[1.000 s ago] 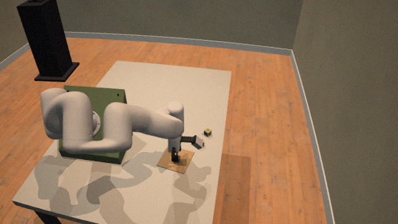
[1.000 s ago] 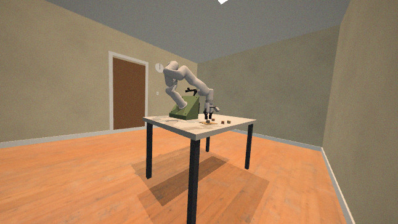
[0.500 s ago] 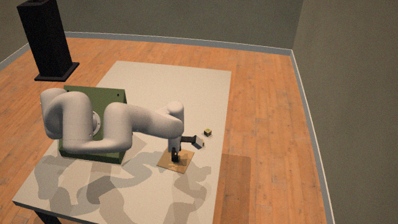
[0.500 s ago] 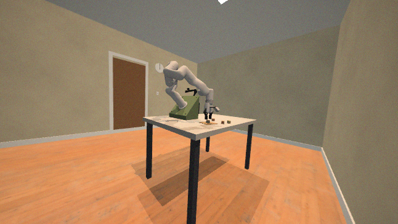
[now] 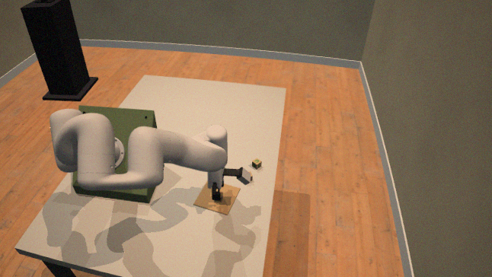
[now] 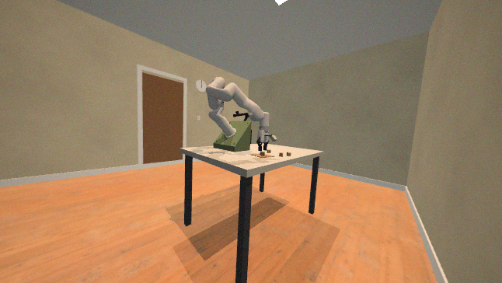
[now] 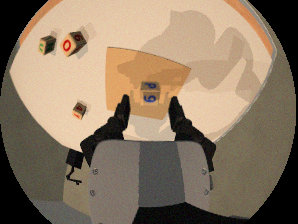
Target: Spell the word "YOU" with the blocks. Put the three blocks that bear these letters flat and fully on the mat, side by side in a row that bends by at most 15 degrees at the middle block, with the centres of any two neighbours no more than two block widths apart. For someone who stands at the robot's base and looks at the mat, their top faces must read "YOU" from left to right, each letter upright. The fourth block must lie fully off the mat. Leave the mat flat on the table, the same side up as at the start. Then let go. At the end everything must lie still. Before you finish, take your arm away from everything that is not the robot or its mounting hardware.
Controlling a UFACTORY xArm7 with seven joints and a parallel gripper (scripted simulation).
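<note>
Right now my hand is 10 mm past the tan mat, 20 mm to the right of it and 60 mm above it. From my hand the other things lie so: red block: 110 mm ahead, 120 mm to the left, 40 mm below.
</note>
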